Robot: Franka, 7 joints.
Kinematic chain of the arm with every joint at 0, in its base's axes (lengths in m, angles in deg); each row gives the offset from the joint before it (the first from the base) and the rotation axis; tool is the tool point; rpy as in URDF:
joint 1: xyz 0 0 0.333 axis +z
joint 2: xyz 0 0 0 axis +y
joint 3: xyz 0 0 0.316 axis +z
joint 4: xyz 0.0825 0 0 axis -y
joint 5: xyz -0.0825 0 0.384 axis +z
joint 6: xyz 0 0 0 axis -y
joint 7: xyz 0.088 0 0 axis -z
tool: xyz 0 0 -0.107 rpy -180 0 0
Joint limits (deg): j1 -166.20..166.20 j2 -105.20..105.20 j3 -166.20..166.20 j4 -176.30..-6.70 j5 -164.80..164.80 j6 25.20..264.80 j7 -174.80..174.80
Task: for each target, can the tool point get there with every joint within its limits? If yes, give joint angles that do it. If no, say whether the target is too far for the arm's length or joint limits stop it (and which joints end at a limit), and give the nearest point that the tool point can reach.
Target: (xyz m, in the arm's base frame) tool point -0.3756 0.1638 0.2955
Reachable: yes | joints -115.46 42.13 -91.20 -133.35 23.22 87.34 76.58
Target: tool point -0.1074 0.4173 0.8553
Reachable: yes | joints 0.30 8.71 131.33 -74.08 90.76 228.39 33.63
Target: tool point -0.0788 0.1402 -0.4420
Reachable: no: joint limits stop it (at a limit: joint 2) | nearest point -0.0878 0.1562 -0.3505 | short by 0.093 m
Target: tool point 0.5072 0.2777 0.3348
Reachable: yes | joints 102.38 38.80 -76.52 -126.65 11.15 156.41 -105.60
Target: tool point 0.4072 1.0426 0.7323
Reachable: no: too far | nearest point 0.2940 0.7526 0.6213 | short by 0.330 m
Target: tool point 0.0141 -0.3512 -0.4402
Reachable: no: joint limits stop it (at a limit: joint 2) | nearest point 0.0137 -0.3420 -0.3575 | short by 0.083 m
